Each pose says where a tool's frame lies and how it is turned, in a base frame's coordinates. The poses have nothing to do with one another.
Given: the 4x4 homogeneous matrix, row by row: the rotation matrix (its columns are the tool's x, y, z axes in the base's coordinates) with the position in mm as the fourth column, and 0 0 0 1 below. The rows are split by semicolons.
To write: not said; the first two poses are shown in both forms.
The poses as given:
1: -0.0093 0.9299 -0.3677 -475.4; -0.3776 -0.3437 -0.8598 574.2; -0.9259 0.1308 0.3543 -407.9; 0 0 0 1
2: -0.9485 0.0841 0.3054 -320.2; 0.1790 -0.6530 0.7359 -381.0; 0.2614 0.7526 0.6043 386.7; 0 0 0 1
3: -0.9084 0.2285 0.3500 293.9; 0.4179 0.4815 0.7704 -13.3; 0.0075 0.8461 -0.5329 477.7; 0 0 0 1
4: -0.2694 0.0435 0.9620 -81.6; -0.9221 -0.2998 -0.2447 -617.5; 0.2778 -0.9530 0.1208 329.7; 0 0 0 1
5: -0.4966 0.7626 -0.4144 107.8; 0.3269 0.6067 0.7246 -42.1; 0.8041 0.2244 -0.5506 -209.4; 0 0 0 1
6: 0.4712 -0.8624 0.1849 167.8; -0.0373 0.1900 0.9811 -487.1; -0.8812 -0.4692 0.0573 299.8; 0 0 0 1
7: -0.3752 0.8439 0.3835 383.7; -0.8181 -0.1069 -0.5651 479.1; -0.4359 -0.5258 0.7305 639.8; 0 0 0 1
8: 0.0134 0.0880 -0.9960 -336.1; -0.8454 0.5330 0.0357 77.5; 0.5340 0.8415 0.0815 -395.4; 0 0 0 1
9: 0.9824 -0.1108 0.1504 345.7; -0.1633 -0.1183 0.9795 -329.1; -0.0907 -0.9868 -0.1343 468.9; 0 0 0 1
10: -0.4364 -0.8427 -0.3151 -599.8; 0.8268 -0.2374 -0.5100 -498.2; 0.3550 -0.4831 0.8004 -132.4; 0 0 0 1
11: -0.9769 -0.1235 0.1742 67.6; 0.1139 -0.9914 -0.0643 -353.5; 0.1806 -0.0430 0.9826 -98.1; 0 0 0 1
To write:
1: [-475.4 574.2 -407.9], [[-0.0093 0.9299 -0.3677], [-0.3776 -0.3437 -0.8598], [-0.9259 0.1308 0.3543]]
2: [-320.2 -381.0 386.7], [[-0.9485 0.0841 0.3054], [0.1790 -0.6530 0.7359], [0.2614 0.7526 0.6043]]
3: [293.9 -13.3 477.7], [[-0.9084 0.2285 0.3500], [0.4179 0.4815 0.7704], [0.0075 0.8461 -0.5329]]
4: [-81.6 -617.5 329.7], [[-0.2694 0.0435 0.9620], [-0.9221 -0.2998 -0.2447], [0.2778 -0.9530 0.1208]]
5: [107.8 -42.1 -209.4], [[-0.4966 0.7626 -0.4144], [0.3269 0.6067 0.7246], [0.8041 0.2244 -0.5506]]
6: [167.8 -487.1 299.8], [[0.4712 -0.8624 0.1849], [-0.0373 0.1900 0.9811], [-0.8812 -0.4692 0.0573]]
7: [383.7 479.1 639.8], [[-0.3752 0.8439 0.3835], [-0.8181 -0.1069 -0.5651], [-0.4359 -0.5258 0.7305]]
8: [-336.1 77.5 -395.4], [[0.0134 0.0880 -0.9960], [-0.8454 0.5330 0.0357], [0.5340 0.8415 0.0815]]
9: [345.7 -329.1 468.9], [[0.9824 -0.1108 0.1504], [-0.1633 -0.1183 0.9795], [-0.0907 -0.9868 -0.1343]]
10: [-599.8 -498.2 -132.4], [[-0.4364 -0.8427 -0.3151], [0.8268 -0.2374 -0.5100], [0.3550 -0.4831 0.8004]]
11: [67.6 -353.5 -98.1], [[-0.9769 -0.1235 0.1742], [0.1139 -0.9914 -0.0643], [0.1806 -0.0430 0.9826]]
